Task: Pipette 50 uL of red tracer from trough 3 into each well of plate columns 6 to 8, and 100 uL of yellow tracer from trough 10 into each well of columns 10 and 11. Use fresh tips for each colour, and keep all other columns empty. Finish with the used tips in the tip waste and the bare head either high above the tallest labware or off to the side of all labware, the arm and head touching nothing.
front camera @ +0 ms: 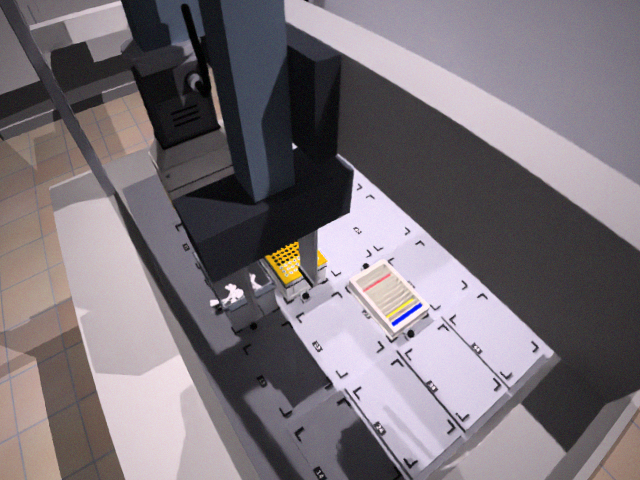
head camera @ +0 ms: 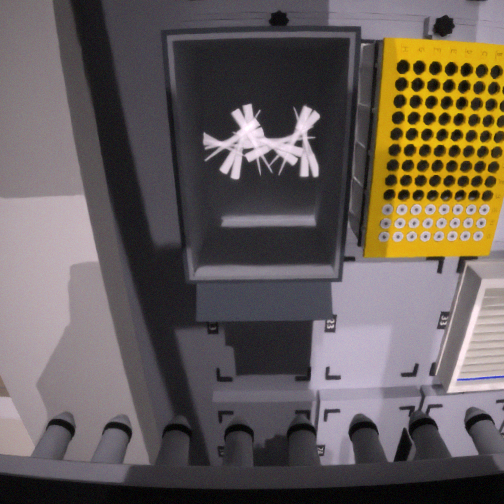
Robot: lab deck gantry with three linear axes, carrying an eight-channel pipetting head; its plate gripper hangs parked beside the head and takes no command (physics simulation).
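The pipetting head is high at the back left. Its eight nozzles are bare, with no tips. The tip waste holds a loose pile of white used tips. The yellow tip rack has three rows of tips at one end and empty holes in the rest. The reservoir shows red, yellow and blue troughs. The plate does not show in either view. The parked plate gripper is open and empty, its two fingers wide apart.
The large dark gripper body hangs over the waste and rack and hides part of both. A dark side wall stands along the right of the deck. A slanting grey post stands at the left.
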